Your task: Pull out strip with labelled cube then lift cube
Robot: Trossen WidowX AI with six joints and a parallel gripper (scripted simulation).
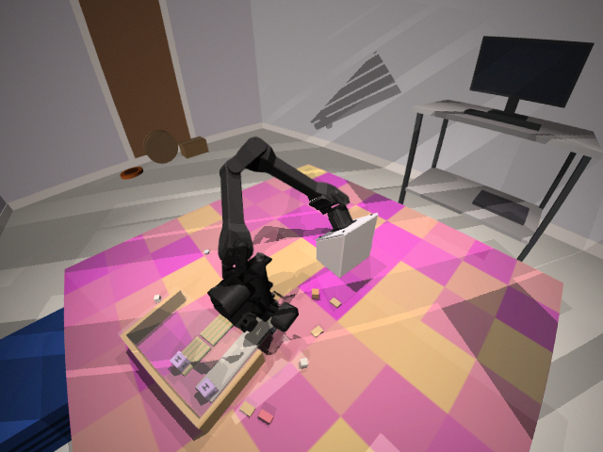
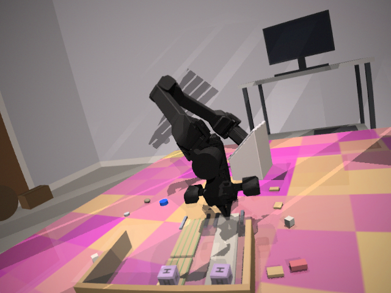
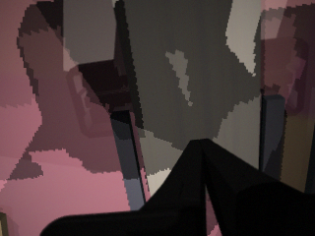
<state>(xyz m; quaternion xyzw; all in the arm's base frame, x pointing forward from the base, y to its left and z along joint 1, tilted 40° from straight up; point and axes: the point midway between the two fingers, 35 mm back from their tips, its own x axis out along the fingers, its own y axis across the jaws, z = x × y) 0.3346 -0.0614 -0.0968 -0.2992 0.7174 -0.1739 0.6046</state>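
Right now my gripper tip is 100 mm short of the white strip and 20 mm to the right of it. Round my gripper tip: blue disc: 100 mm behind, 270 mm to the right.
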